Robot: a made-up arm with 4 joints.
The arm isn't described. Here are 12 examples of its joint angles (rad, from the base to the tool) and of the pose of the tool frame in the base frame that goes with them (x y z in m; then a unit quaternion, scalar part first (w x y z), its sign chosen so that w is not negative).
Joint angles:
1: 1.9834 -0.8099 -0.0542 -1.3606
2: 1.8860 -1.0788 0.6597 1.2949
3: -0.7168 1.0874 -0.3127 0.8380
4: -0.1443 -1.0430 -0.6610 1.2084
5: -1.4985 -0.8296 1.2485 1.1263
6: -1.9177 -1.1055 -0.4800 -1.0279
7: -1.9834 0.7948 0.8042 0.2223
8: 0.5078 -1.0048 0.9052 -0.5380
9: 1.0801 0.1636 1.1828 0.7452
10: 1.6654 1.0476 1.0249 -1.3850
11: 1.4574 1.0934 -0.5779 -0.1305
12: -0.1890 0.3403 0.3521 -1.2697
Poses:
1: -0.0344 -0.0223 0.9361 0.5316 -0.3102 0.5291 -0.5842
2: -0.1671 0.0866 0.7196 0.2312 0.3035 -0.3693 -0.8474
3: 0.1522 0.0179 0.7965 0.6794 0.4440 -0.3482 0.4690
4: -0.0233 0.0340 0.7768 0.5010 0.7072 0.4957 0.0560
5: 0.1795 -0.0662 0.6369 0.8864 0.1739 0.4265 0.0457
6: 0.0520 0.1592 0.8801 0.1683 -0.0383 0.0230 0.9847
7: 0.1896 0.1170 0.6821 0.7740 0.5370 0.1167 0.3146
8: -0.0230 -0.1935 0.8538 0.6382 -0.2669 0.6194 -0.3713
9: -0.2277 -0.0816 0.7979 0.4548 0.0064 -0.4606 -0.7622
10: -0.1360 0.1205 0.9331 0.0880 0.3153 -0.0498 0.9436
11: -0.0378 0.0498 0.8728 0.5845 -0.7167 -0.2623 -0.2754
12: 0.0953 -0.0449 0.9164 0.8062 -0.5687 0.0193 -0.1619
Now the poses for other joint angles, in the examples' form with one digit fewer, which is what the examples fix.
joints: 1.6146 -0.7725 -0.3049 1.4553
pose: -0.026 0.007 0.732 0.575 0.568 -0.376 -0.452
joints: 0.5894 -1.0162 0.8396 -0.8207
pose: -0.003 -0.184 0.848 0.599 -0.324 0.670 -0.297
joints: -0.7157 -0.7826 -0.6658 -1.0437
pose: 0.117 0.056 0.912 0.700 -0.133 0.037 0.701
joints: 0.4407 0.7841 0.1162 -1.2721
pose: -0.004 0.013 0.929 0.590 -0.662 -0.116 -0.447
